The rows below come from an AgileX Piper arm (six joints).
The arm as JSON. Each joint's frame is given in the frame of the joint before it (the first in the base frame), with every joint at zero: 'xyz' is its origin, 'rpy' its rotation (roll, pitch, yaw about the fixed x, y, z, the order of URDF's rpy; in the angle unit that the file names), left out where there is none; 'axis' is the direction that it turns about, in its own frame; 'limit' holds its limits. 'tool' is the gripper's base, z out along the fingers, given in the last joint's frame.
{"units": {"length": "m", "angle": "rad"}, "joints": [
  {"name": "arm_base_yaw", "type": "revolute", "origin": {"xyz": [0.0, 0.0, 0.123]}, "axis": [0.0, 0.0, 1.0], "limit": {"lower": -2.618, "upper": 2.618}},
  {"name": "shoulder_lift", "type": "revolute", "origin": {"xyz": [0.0, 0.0, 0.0]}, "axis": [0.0, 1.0, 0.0], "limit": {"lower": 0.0, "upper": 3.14}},
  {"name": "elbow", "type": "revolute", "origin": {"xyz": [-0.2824, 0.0, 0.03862]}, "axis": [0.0, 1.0, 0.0], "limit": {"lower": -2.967, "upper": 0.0}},
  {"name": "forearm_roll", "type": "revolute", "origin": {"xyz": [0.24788, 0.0, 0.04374]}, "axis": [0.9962, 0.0, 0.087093], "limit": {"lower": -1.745, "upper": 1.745}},
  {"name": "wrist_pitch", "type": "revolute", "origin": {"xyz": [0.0, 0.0, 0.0]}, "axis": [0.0, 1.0, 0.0], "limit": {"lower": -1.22, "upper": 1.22}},
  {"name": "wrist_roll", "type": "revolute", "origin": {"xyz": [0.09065, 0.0, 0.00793]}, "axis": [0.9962, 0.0, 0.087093], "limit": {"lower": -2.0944, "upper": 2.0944}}
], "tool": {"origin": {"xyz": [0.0, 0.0, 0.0], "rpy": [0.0, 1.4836, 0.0]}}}
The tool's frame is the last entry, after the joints.
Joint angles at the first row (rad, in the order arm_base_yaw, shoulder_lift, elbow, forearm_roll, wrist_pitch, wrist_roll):
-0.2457, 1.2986, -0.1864, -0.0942, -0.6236, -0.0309
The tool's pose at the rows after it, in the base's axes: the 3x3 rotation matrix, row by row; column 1 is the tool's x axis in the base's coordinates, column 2 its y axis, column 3 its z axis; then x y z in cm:
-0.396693, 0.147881, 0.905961; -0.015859, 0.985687, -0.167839; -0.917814, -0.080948, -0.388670; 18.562, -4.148, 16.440
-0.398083, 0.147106, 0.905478; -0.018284, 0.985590, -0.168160; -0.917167, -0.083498, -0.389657; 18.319, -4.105, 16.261
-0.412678, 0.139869, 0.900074; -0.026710, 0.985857, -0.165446; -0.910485, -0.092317, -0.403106; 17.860, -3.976, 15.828
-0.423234, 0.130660, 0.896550; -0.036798, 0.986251, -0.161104; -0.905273, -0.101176, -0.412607; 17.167, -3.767, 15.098
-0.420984, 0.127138, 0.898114; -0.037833, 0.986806, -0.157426; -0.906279, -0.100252, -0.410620; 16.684, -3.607, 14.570
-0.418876, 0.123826, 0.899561; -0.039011, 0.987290, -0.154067; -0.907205, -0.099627, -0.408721; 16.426, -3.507, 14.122
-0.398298, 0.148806, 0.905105; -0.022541, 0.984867, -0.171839; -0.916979, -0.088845, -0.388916; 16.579, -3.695, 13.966
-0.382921, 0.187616, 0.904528; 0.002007, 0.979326, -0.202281; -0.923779, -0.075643, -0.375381; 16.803, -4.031, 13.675
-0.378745, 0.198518, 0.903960; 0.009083, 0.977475, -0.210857; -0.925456, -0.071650, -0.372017; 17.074, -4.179, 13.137
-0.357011, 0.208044, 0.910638; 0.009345, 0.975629, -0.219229; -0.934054, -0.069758, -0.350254; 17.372, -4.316, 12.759
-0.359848, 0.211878, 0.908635; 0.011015, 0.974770, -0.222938; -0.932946, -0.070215, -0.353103; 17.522, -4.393, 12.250
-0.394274, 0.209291, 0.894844; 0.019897, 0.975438, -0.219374; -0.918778, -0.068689, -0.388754; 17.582, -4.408, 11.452
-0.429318, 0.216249, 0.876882; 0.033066, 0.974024, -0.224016; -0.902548, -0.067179, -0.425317; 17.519, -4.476, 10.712
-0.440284, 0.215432, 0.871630; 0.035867, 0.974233, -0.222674; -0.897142, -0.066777, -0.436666; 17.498, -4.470, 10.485
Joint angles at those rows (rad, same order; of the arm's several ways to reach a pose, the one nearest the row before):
-0.2487, 1.2986, -0.1679, -0.1004, -0.6460, -0.0332
-0.2501, 1.2987, -0.1561, -0.1004, -0.6567, -0.0371
-0.2501, 1.3004, -0.1353, -0.1015, -0.6647, -0.0486
-0.2501, 1.3164, -0.0983, -0.1014, -0.7071, -0.0639
-0.2501, 1.3375, -0.0690, -0.1015, -0.7597, -0.0680
-0.2501, 1.3663, -0.0493, -0.1015, -0.8101, -0.0722
-0.2501, 1.4014, -0.0457, -0.0754, -0.8697, -0.0722
-0.2502, 1.4488, -0.0457, -0.0348, -0.9312, -0.0722
-0.2501, 1.5120, -0.0457, -0.0231, -0.9980, -0.0725
-0.2501, 1.5742, -0.0457, -0.0147, -1.0835, -0.0725
-0.2502, 1.6253, -0.0457, -0.0099, -1.1315, -0.0743
-0.2502, 1.6750, -0.0476, -0.0099, -1.1410, -0.0743
-0.2502, 1.7166, -0.0476, 0.0000, -1.1425, -0.0743
-0.2501, 1.7292, -0.0476, 0.0000, -1.1425, -0.0743

